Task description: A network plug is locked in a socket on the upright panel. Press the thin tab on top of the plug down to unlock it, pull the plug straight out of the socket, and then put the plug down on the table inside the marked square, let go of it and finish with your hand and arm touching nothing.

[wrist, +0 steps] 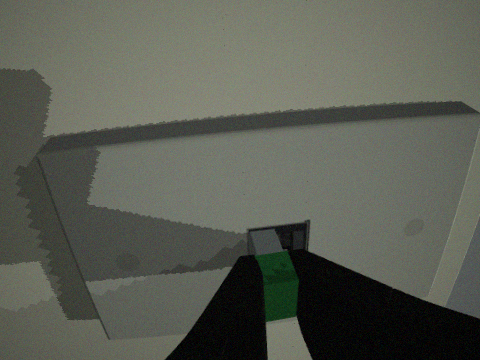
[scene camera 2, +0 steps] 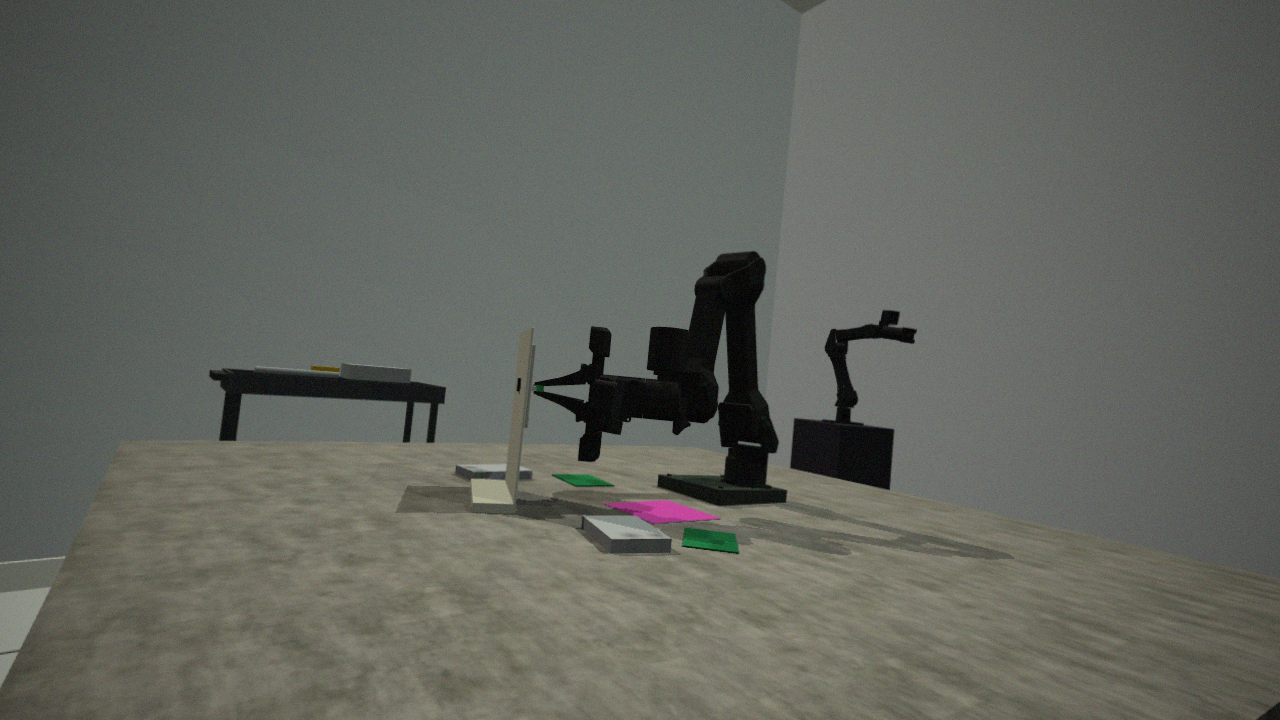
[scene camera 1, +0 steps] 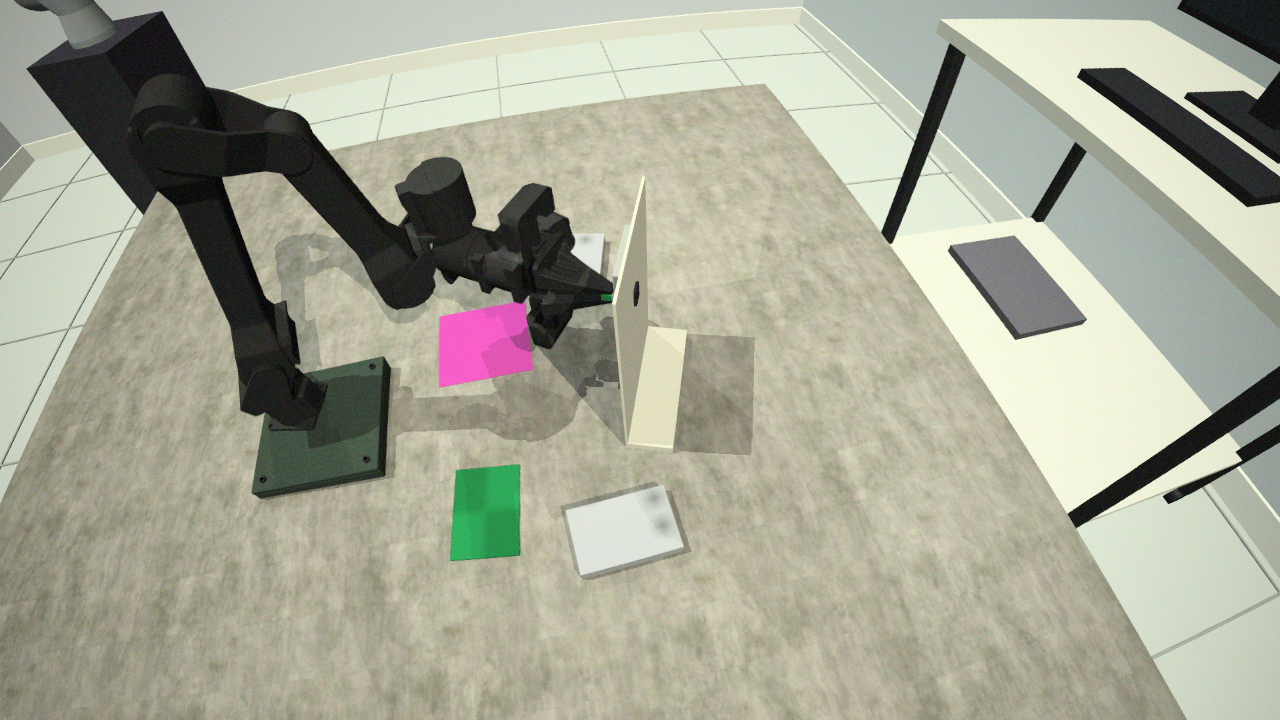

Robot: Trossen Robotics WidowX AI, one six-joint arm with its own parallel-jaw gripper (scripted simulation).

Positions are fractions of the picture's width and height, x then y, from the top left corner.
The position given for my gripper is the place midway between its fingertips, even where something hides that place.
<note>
In view: my gripper (scene camera 1: 0.48, 0.41), a network plug (wrist: 0.59, 0.79), a green patch (scene camera 1: 0.38, 0.72), a green patch (scene camera 2: 0.54, 0.75), a grey slab (scene camera 1: 0.50, 0.73), a grey slab (scene camera 2: 0.48, 0.74) and a cream upright panel (scene camera 1: 0.51, 0.50).
My gripper also shows in the wrist view (wrist: 0.57, 0.75) and in scene camera 2 (scene camera 2: 0.42, 0.54). The cream upright panel also shows in the wrist view (wrist: 0.31, 0.41).
</note>
